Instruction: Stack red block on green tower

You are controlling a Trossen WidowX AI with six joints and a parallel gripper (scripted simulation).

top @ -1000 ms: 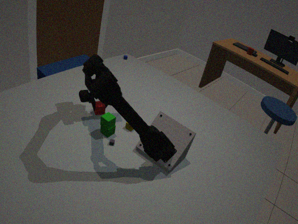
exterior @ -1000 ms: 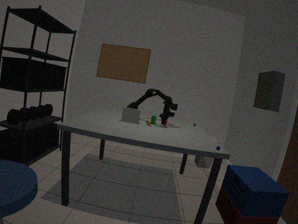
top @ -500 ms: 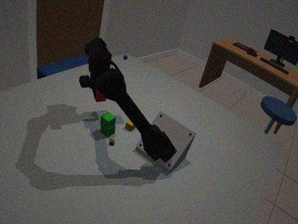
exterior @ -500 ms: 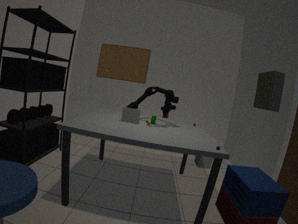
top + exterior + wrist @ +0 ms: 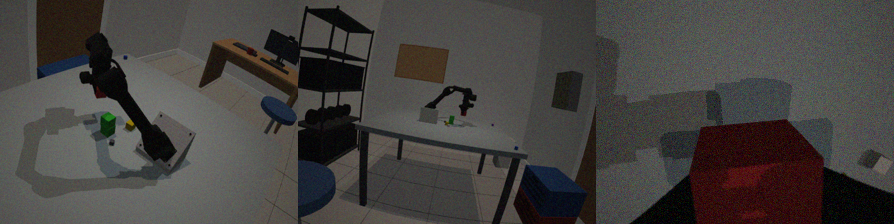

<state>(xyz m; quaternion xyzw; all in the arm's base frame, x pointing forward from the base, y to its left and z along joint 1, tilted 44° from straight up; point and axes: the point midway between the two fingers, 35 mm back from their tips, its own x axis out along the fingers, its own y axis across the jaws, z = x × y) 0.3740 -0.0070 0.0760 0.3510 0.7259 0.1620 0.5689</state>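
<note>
The tiny dark cube lies 18 cm behind my gripper tip, 12 cm below it and 6 cm to the left of it. Also, from my gripper tip: red block (1 cm above); then small blue cube (54 cm to the right, 46 cm ahead, 11 cm below); then small yellow block (14 cm behind, 11 cm below, 7 cm to the right).
</note>
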